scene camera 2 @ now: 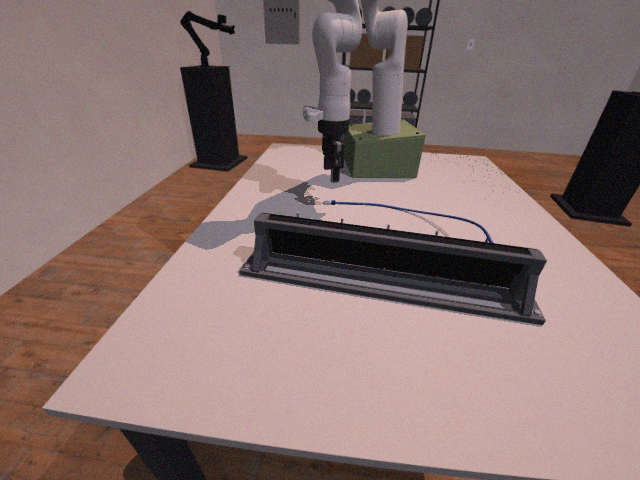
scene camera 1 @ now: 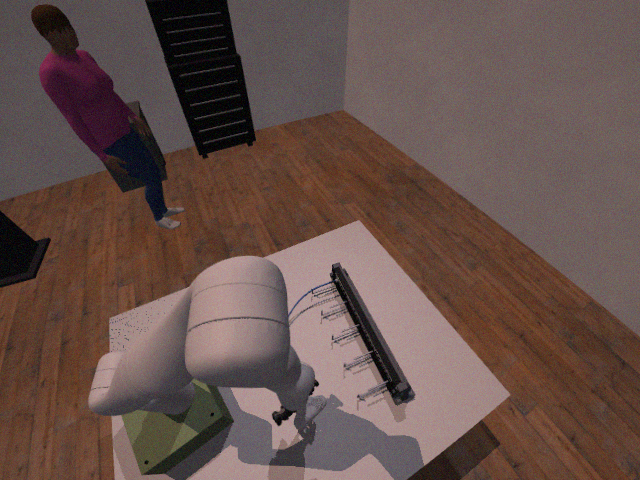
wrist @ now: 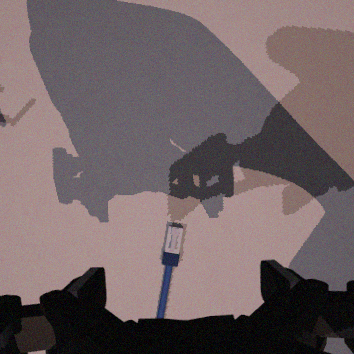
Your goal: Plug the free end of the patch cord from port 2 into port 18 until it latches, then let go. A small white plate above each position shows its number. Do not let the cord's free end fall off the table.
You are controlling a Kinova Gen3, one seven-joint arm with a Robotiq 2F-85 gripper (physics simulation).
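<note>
The patch panel stands on the table. The blue cord runs from near one end of the panel, at the right in the scene camera 2 view, in an arc over the table. Its free end, a clear plug with a dark blue boot, lies on or just above the table. My gripper is open and empty, above the table. In the wrist view the plug lies ahead of the fingertips, between their lines. The port numbers and port 18 cannot be made out.
Several thin cable-guide brackets stick out from the panel's port side. The green base block carries the arm. The white table has open edges. A person stands beyond it.
</note>
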